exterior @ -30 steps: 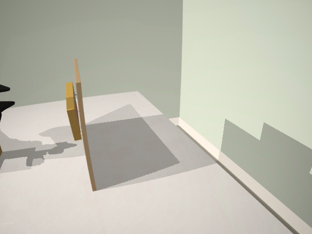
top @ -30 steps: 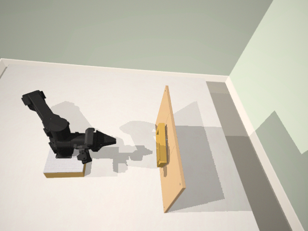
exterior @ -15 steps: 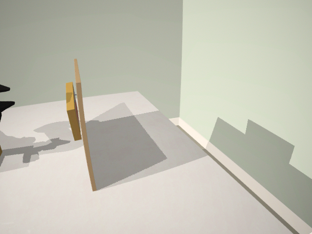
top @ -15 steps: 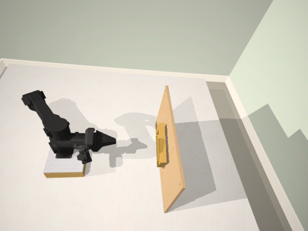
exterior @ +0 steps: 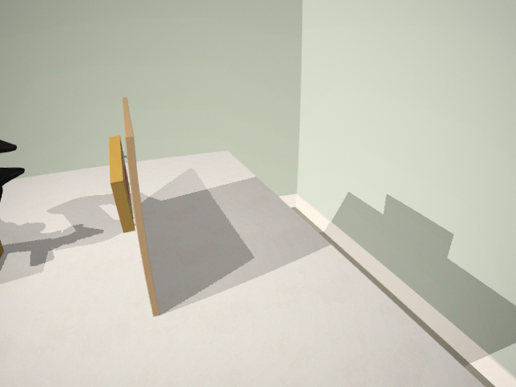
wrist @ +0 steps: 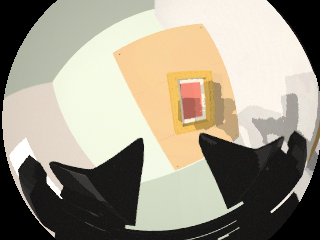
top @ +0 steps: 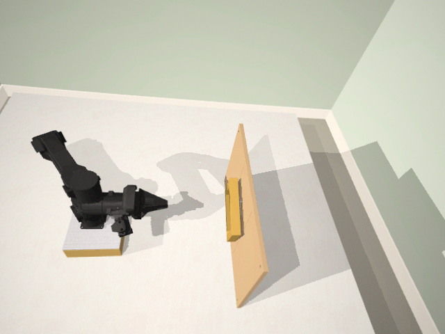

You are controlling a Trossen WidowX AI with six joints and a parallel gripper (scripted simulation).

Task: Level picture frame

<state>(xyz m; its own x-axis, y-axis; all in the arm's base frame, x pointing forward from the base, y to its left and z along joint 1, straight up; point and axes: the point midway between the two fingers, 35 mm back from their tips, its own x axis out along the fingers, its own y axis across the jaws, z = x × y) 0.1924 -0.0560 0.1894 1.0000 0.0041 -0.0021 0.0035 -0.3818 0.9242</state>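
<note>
The yellow picture frame is 20 cm ahead of my gripper tip, 9 cm below it and 3 cm to the left of it. The rest, counted from my gripper tip: wall board (21 cm ahead, 9 cm below, 3 cm to the left).
</note>
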